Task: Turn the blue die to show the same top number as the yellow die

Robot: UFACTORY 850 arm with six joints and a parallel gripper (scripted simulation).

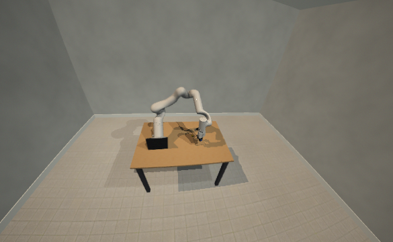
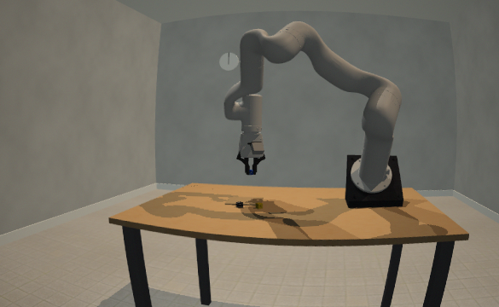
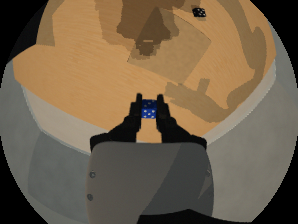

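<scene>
Right now my hand is 120 mm above the tan mat and 80 mm to the right of it. Also, from my hand: yellow die 180 mm to the left, 110 mm below, 80 mm behind; then black die 190 mm to the left, 110 mm below, 10 mm behind; then blue die 10 mm to the right, 10 mm below.
</scene>
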